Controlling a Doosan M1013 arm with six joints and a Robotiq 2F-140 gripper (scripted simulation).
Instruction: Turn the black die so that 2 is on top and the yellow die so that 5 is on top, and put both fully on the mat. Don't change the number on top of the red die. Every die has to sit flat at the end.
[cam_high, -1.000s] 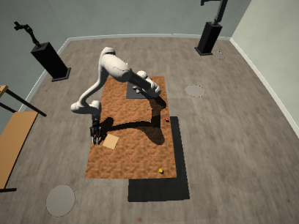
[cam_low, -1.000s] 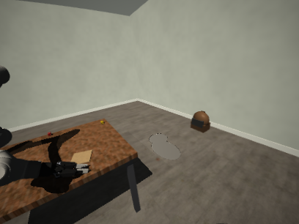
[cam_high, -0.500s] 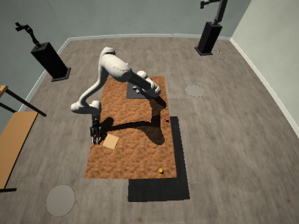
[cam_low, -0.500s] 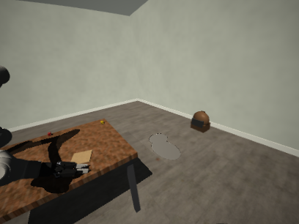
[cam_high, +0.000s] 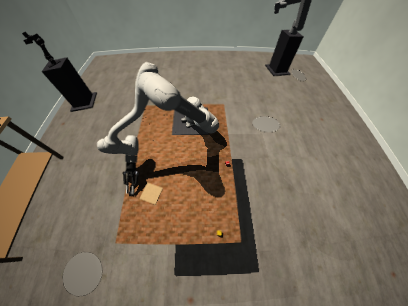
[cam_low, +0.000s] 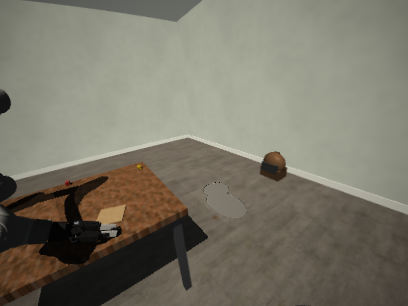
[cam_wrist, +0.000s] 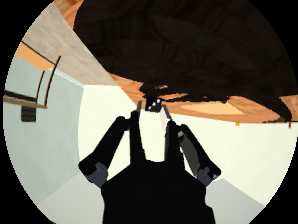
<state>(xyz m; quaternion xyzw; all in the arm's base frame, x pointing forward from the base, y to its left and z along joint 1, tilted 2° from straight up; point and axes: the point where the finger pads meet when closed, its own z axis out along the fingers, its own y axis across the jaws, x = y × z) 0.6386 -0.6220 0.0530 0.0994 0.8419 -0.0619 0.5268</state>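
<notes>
The black die lies 2 cm ahead of my hand and 2 cm below it. Round my hand: yellow die: 44 cm ahead, 62 cm to the left, 2 cm below; tan mat: 5 cm ahead, 16 cm to the left, 3 cm below; red die: 8 cm behind, 82 cm to the left, 2 cm below.
</notes>
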